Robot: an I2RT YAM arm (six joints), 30 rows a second.
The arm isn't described. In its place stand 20 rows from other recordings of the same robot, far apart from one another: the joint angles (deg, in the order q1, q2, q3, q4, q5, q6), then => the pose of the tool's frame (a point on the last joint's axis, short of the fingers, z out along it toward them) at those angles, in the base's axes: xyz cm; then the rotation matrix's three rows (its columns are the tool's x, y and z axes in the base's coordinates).
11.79 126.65 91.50 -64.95 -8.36 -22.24 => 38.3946, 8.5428, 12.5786; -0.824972, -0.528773, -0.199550; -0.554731, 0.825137, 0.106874; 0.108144, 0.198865, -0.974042
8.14 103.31 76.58 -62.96 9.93 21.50 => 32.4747, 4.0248, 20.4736; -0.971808, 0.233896, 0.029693; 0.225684, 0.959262, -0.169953; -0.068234, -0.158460, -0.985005
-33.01 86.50 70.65 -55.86 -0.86 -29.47 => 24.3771, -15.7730, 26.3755; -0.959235, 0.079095, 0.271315; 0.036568, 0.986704, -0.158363; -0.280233, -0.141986, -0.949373
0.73 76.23 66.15 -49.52 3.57 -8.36 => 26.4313, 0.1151, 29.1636; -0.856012, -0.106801, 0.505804; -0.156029, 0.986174, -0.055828; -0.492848, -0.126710, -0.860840
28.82 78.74 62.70 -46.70 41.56 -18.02 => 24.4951, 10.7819, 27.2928; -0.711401, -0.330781, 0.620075; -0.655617, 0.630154, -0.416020; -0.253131, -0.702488, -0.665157
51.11 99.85 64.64 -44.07 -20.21 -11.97 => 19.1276, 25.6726, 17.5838; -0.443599, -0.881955, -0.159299; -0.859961, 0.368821, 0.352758; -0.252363, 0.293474, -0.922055
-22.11 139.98 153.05 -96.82 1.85 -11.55 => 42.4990, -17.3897, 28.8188; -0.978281, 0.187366, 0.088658; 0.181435, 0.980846, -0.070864; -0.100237, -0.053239, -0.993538
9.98 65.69 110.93 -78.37 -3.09 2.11 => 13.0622, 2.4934, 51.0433; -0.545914, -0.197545, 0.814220; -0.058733, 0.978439, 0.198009; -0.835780, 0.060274, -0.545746
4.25 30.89 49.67 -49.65 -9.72 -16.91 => 9.9001, 1.3384, 32.8744; -0.426275, -0.356987, 0.831174; -0.319162, 0.919100, 0.231066; -0.846419, -0.166781, -0.505726
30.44 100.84 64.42 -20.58 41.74 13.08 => 31.9963, 16.0532, 19.1276; -0.719115, 0.099912, 0.687671; -0.226712, 0.901727, -0.368090; -0.656868, -0.420602, -0.625794
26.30 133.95 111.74 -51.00 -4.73 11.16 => 43.2913, 21.7234, 16.1693; -0.931637, -0.288045, 0.221546; -0.245281, 0.948285, 0.201476; -0.268123, 0.133362, -0.954109
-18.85 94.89 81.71 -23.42 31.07 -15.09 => 35.2376, -13.9716, 31.6797; -0.718915, 0.498884, 0.484021; 0.009814, 0.703550, -0.710578; -0.695029, -0.506095, -0.510689
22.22 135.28 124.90 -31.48 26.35 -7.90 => 50.4262, 18.8923, 24.3469; -0.607379, -0.117445, 0.785682; -0.381158, 0.910820, -0.158508; -0.697000, -0.395744, -0.597979
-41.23 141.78 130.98 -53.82 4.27 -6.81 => 39.4027, -34.8833, 19.0930; -0.755471, 0.595877, 0.272384; 0.504834, 0.794415, -0.337709; -0.417619, -0.117620, -0.900977
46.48 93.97 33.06 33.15 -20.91 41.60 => 20.0629, 22.9723, 14.1988; -0.833962, -0.456230, 0.310422; 0.022462, 0.534008, 0.845181; -0.551365, 0.711822, -0.435094
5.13 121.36 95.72 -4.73 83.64 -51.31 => 47.2749, 0.6919, 24.7605; -0.973653, 0.134624, 0.184057; -0.174222, 0.081611, -0.981319; -0.147130, -0.987530, -0.056006
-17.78 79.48 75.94 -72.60 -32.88 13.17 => 23.9128, -5.6387, 31.6950; -0.869980, 0.339764, 0.357343; 0.479926, 0.749782, 0.455519; -0.113160, 0.567791, -0.815357
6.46 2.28 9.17 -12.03 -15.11 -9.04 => 9.8493, 2.0492, 20.3253; -0.030314, -0.376030, 0.926112; -0.156093, 0.916951, 0.367201; -0.987277, -0.133429, -0.086492
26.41 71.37 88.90 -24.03 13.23 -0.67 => 23.5744, 10.7979, 48.2376; -0.098700, -0.230499, 0.968054; -0.061726, 0.972349, 0.225228; -0.993201, -0.037524, -0.110199
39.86 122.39 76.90 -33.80 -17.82 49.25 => 29.7000, 26.2172, 9.7762; -0.987649, 0.144599, -0.060330; 0.114929, 0.930310, 0.348303; 0.106490, 0.337067, -0.935439
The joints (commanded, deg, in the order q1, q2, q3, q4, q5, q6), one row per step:
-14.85 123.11 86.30 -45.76 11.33 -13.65
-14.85 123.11 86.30 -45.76 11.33 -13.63
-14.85 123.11 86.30 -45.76 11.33 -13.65
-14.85 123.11 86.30 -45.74 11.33 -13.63
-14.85 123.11 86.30 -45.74 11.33 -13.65
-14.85 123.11 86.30 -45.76 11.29 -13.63
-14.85 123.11 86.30 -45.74 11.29 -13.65
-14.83 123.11 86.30 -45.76 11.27 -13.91
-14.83 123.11 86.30 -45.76 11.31 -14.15
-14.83 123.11 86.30 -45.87 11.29 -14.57
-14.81 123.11 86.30 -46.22 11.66 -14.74
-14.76 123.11 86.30 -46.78 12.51 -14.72
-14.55 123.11 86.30 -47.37 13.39 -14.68
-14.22 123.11 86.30 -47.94 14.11 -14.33
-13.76 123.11 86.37 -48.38 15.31 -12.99
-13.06 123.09 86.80 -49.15 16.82 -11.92
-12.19 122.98 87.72 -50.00 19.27 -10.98
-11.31 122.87 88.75 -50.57 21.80 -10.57
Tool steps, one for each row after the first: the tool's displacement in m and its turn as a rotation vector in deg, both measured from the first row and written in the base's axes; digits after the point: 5 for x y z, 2 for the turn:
0.00000 0.00000 0.00000 0.00 0.00 -0.02
0.00000 0.00000 0.00000 0.00 0.00 0.00
0.00004 -0.00001 0.00000 0.00 -0.02 -0.02
0.00004 -0.00001 0.00000 -0.01 -0.02 0.00
0.00001 0.00002 0.00000 0.04 -0.01 -0.01
0.00004 0.00001 0.00000 0.03 -0.03 0.01
0.00005 0.00017 -0.00001 0.04 0.04 0.28
0.00004 0.00015 0.00000 -0.02 0.11 0.51
-0.00015 0.00021 -0.00003 0.00 0.30 0.92
-0.00082 0.00030 -0.00007 -0.27 0.77 1.06
-0.00188 0.00042 -0.00008 -0.94 1.53 0.99
-0.00270 0.00163 -0.00008 -1.63 2.32 1.06
-0.00323 0.00374 -0.00008 -2.16 2.97 0.98
-0.00312 0.00632 0.00033 -3.18 3.28 0.02
-0.00200 0.01023 0.00242 -4.54 3.65 -0.45
0.00073 0.01446 0.00740 -6.95 3.71 -0.75
0.00423 0.01863 0.01300 -9.53 3.48 -0.57

